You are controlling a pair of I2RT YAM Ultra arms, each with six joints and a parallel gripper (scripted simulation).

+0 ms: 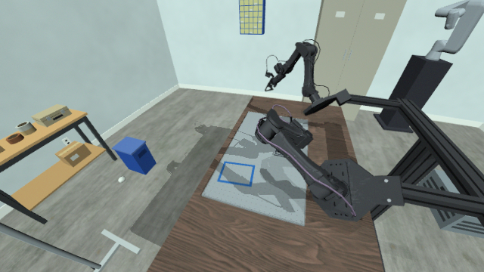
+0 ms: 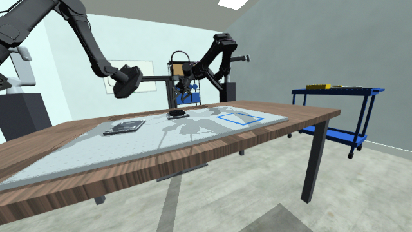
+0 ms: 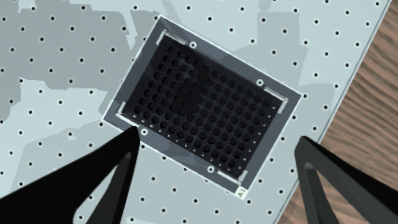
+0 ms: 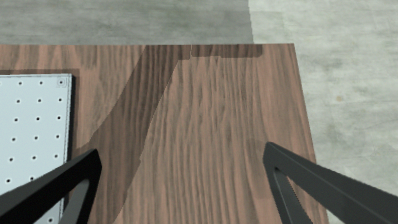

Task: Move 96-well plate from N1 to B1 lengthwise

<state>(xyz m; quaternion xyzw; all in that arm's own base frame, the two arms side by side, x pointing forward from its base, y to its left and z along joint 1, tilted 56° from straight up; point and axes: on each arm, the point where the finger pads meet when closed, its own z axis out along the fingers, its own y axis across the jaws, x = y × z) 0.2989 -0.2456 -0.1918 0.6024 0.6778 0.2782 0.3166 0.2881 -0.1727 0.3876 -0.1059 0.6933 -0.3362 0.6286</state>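
My left hand is 8 cm above the black 96-well plate, 2 cm to the left of it and 2 cm short of it.
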